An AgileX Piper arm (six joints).
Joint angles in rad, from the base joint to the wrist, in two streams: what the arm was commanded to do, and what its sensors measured. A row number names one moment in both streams.
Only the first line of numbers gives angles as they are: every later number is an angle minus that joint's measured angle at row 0.
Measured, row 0: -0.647 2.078 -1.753 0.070 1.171 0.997
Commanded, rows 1 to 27: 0.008 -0.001 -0.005 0.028 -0.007 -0.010; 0.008 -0.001 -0.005 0.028 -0.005 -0.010; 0.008 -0.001 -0.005 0.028 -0.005 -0.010; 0.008 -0.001 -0.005 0.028 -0.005 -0.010; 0.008 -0.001 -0.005 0.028 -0.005 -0.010; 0.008 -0.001 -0.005 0.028 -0.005 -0.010; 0.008 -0.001 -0.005 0.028 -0.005 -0.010; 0.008 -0.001 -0.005 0.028 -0.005 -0.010; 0.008 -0.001 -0.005 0.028 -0.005 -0.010; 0.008 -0.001 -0.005 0.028 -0.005 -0.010; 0.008 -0.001 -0.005 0.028 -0.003 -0.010; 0.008 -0.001 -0.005 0.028 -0.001 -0.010; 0.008 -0.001 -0.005 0.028 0.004 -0.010; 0.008 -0.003 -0.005 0.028 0.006 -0.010; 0.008 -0.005 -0.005 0.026 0.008 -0.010; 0.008 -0.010 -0.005 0.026 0.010 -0.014; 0.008 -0.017 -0.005 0.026 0.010 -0.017; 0.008 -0.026 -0.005 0.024 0.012 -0.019; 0.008 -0.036 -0.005 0.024 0.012 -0.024; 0.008 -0.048 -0.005 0.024 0.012 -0.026; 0.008 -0.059 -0.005 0.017 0.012 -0.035; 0.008 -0.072 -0.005 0.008 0.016 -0.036; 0.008 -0.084 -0.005 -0.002 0.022 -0.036; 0.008 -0.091 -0.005 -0.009 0.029 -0.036; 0.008 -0.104 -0.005 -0.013 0.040 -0.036; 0.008 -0.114 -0.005 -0.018 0.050 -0.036; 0.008 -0.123 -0.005 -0.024 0.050 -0.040
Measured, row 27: 0.006 -0.078 0.000 0.009 0.020 -0.024
